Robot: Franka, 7 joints.
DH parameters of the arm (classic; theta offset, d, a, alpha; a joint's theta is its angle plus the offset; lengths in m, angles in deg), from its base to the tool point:
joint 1: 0 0.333 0 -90
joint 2: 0 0 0 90
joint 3: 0 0.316 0.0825 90
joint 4: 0 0 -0.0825 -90
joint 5: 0 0.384 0 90
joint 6: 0 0 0.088 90
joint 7: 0 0.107 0 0
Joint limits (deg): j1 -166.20..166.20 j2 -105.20..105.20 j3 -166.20..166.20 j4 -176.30..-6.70 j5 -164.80..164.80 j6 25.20..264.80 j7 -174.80..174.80
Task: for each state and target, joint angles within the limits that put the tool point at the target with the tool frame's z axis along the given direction. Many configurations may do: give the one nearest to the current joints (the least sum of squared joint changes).
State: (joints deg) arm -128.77 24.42 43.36 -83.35 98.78 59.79 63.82
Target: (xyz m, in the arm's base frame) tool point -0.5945 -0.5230 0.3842 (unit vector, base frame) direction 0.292 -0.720 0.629
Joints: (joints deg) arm -157.08 57.30 21.77 -60.14 113.68 90.14 63.82
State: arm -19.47 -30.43 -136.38 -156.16 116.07 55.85 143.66
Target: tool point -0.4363 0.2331 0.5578 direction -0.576 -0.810 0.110
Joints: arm -57.03 10.13 -166.20 -123.45 94.85 79.19 143.66
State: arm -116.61 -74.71 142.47 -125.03 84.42 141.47 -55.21
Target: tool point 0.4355 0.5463 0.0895 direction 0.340 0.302 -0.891
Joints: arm -92.24 -69.71 139.66 -85.97 77.68 158.27 -55.21
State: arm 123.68 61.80 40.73 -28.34 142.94 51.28 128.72
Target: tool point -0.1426 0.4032 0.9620 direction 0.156 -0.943 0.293
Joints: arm 95.98 33.25 33.44 -22.97 143.79 54.51 128.72
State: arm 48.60 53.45 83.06 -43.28 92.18 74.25 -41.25
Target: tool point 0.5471 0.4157 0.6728 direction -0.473 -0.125 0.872
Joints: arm 0.99 62.92 79.29 -55.76 98.75 74.81 -41.25
